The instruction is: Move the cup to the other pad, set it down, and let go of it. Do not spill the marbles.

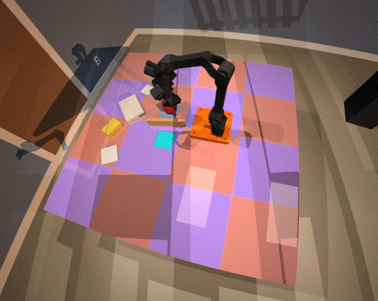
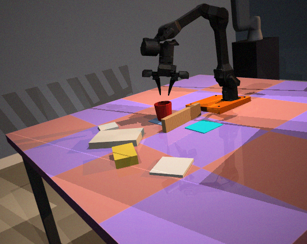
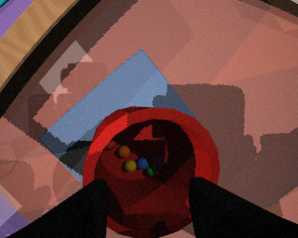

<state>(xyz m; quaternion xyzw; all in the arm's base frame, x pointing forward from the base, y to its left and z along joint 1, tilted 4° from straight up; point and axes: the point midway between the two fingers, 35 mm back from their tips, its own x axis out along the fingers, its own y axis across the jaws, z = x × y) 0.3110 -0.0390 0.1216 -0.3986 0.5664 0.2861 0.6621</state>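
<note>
Right now my gripper tip is 7 cm above the red cup, 2 cm to the left of it and 1 cm short of it. From my gripper tip the other things lie so: green marble 9 cm below, 4 cm to the right, 1 cm ahead; blue-grey pad 12 cm below, 2 cm to the right, 1 cm ahead; wooden bar 9 cm below, 8 cm to the left, 2 cm behind.
</note>
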